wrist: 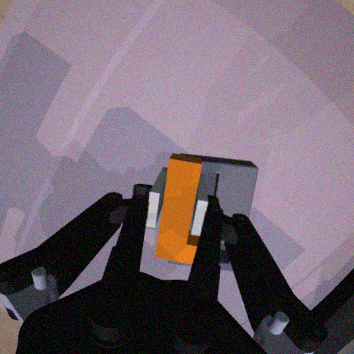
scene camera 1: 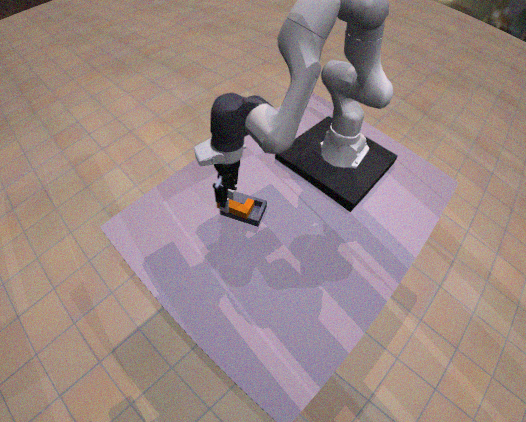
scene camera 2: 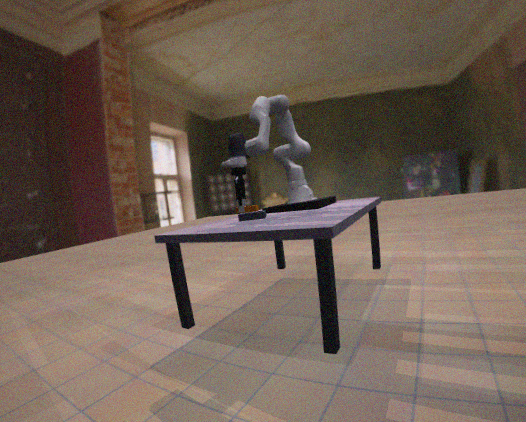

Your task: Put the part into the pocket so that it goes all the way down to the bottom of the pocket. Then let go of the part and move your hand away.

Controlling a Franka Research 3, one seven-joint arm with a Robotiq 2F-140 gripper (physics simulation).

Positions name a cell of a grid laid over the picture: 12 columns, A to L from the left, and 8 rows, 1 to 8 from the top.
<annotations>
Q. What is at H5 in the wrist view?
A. A grey pocket block.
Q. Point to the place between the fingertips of my gripper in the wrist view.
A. At G5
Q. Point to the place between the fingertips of my gripper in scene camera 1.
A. At F4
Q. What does my gripper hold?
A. An orange L-shaped part.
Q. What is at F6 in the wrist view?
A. An orange L-shaped part.
</annotations>
